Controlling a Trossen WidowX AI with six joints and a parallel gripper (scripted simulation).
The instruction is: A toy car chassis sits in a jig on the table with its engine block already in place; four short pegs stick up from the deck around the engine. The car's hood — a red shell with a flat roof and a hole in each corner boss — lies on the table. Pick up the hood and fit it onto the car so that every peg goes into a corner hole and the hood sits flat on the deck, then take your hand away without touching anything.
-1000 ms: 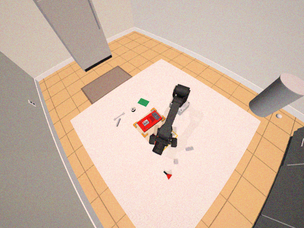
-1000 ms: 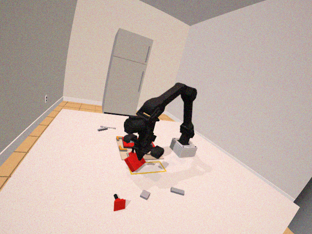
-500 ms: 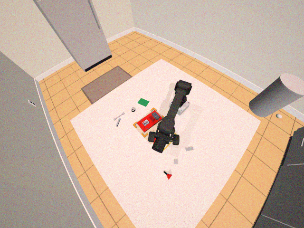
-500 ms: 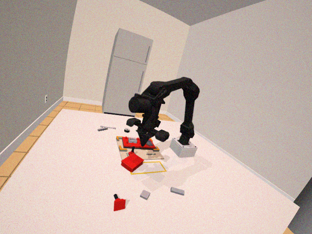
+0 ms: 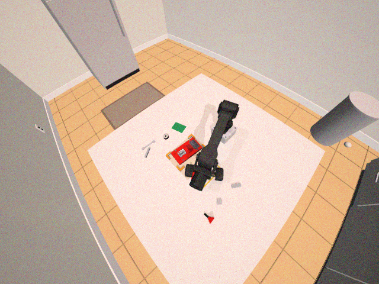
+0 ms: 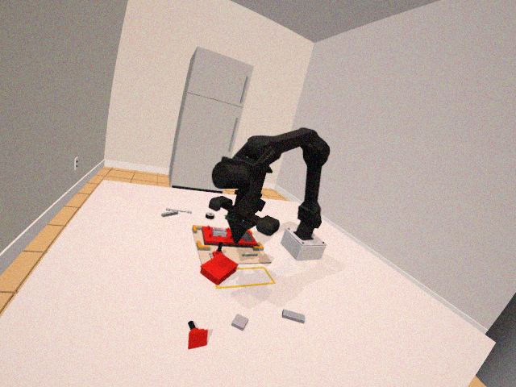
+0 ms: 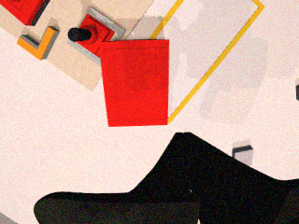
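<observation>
My gripper tip is now 110 mm above the red hood, 30 mm to the left of it and 10 mm short of it. Also, from my gripper tip: wrench 470 mm to the right, 130 mm below, 50 mm ahead; green card 400 mm to the right, 210 mm behind, 130 mm below; black ring 420 mm to the right, 120 mm below, 90 mm behind.
</observation>
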